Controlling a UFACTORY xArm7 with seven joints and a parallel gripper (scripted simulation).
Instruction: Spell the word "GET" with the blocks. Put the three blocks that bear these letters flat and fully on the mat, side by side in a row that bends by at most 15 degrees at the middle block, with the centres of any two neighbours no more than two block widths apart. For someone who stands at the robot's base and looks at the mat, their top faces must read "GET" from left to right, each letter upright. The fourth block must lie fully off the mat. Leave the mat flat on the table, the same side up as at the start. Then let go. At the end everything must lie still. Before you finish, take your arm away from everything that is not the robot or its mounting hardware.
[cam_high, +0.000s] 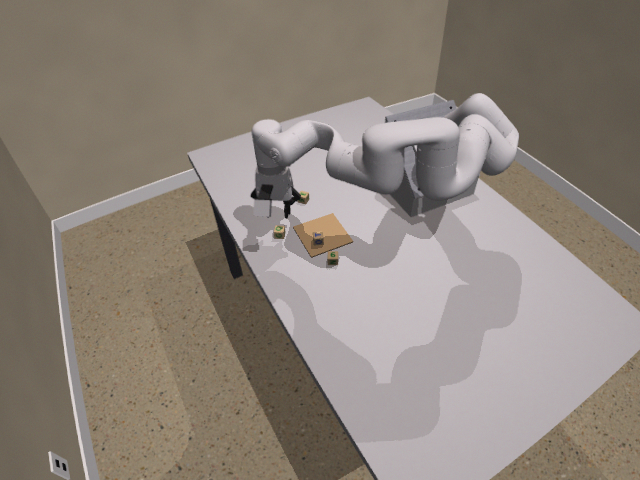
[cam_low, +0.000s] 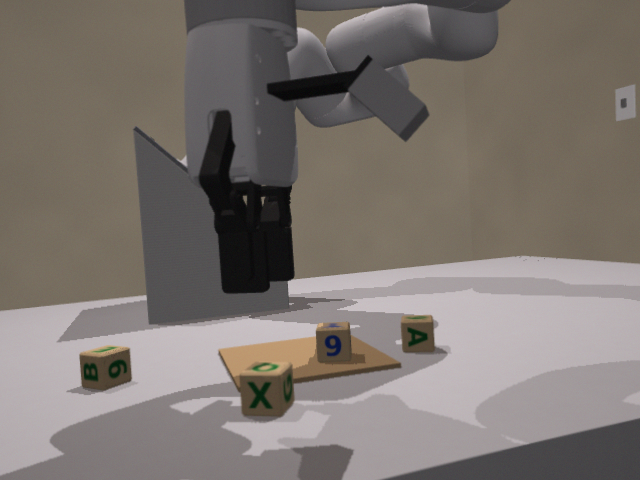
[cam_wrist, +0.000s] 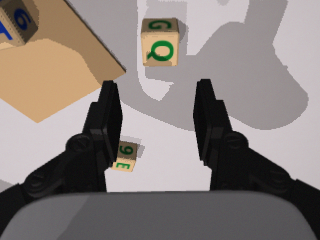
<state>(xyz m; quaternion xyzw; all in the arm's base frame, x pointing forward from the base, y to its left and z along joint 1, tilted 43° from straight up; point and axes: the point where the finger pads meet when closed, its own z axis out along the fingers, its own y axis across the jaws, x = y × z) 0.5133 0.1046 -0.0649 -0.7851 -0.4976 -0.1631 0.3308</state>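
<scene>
Right now my hand is 90 mm above the wooden block. Round my hand: tan mat (120 mm behind, 50 mm to the left, 100 mm below).
</scene>
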